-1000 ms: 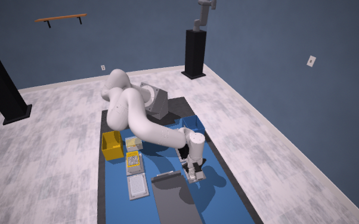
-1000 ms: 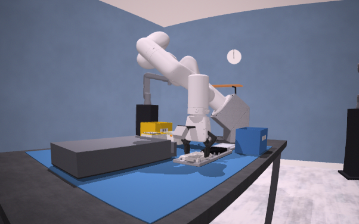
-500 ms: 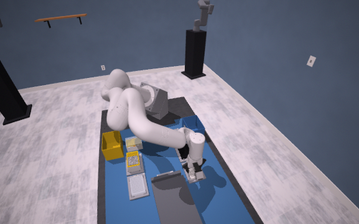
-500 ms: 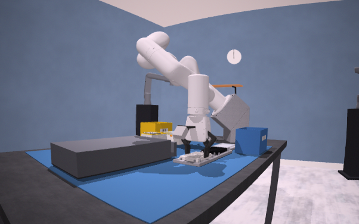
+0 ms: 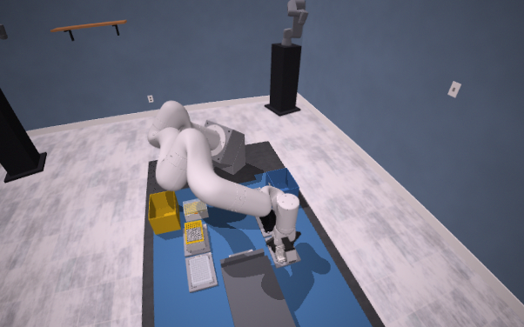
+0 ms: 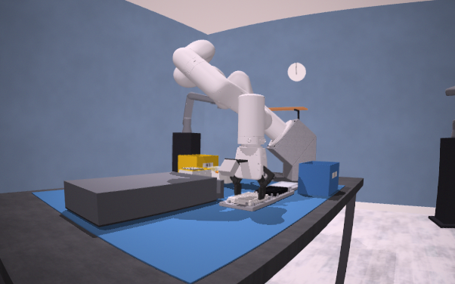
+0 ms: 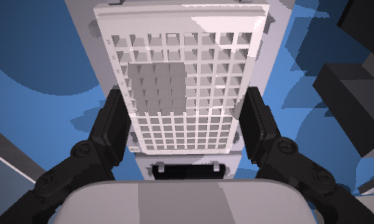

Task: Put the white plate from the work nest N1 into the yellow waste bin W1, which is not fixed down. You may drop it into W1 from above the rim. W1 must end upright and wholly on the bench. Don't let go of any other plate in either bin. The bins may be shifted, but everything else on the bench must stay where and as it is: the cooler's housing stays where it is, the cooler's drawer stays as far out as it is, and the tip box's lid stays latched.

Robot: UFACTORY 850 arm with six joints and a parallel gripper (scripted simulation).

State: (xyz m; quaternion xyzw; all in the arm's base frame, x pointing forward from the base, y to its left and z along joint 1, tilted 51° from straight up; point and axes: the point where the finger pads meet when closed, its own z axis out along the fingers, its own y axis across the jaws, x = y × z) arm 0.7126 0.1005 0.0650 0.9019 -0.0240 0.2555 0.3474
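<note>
My hand is 1 cm above the white plate. From my hand the other things lie so: grey work nest (3 cm below); then blue bin (31 cm behind, 21 cm to the left, 1 cm above); then black plate (17 cm behind, 4 cm to the left, 1 cm below).
</note>
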